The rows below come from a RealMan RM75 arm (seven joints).
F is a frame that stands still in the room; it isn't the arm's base.
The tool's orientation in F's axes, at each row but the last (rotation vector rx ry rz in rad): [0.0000 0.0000 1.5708]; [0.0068 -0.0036 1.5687]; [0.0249 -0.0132 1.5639]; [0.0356 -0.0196 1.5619]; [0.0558 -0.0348 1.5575]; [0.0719 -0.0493 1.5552]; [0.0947 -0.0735 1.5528]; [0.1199 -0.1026 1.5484]
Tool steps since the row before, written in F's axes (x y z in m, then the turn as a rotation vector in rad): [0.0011 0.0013 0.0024 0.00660 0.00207 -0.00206]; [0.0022 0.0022 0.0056 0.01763 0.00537 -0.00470]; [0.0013 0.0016 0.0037 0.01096 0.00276 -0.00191]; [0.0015 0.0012 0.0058 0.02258 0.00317 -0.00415]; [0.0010 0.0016 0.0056 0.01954 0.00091 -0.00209]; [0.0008 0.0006 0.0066 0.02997 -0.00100 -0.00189]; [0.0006 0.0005 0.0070 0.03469 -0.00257 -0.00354]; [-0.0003 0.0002 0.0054 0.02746 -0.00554 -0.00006]
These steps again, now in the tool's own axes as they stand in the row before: [0.0013 -0.0011 0.0024 0.00207 -0.00660 -0.00206]; [0.0022 -0.0022 0.0056 0.00538 -0.01763 -0.00470]; [0.0017 -0.0013 0.0037 0.00279 -0.01096 -0.00190]; [0.0014 -0.0014 0.0058 0.00322 -0.02259 -0.00403]; [0.0019 -0.0009 0.0055 0.00105 -0.01955 -0.00188]; [0.0011 -0.0007 0.0065 -0.00069 -0.03001 -0.00139]; [0.0013 -0.0005 0.0069 -0.00234 -0.03477 -0.00281]; [0.0010 0.0004 0.0053 -0.00494 -0.02756 0.00099]
